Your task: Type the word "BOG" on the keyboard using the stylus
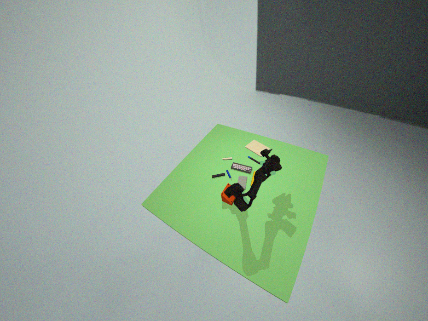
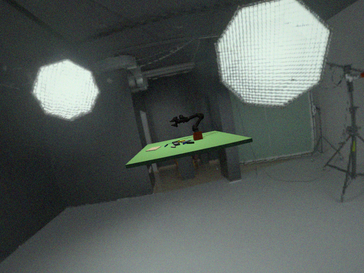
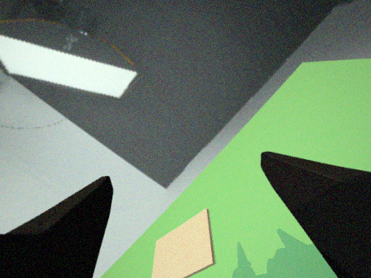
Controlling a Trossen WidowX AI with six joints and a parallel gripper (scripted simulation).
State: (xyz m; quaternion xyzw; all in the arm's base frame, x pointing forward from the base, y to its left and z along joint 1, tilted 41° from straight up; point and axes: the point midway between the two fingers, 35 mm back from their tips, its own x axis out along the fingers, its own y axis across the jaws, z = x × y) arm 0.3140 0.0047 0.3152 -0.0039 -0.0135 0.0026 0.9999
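Now: gripper tip 60 mm past the O key, 230 mm to the right of it and 280 mm above it. Also, from my gripper tip: G key 30 mm behind, 250 mm to the left, 280 mm below; yellow pen 100 mm behind, 120 mm to the left, 290 mm below; grey flat block 180 mm behind, 190 mm to the left, 290 mm below.
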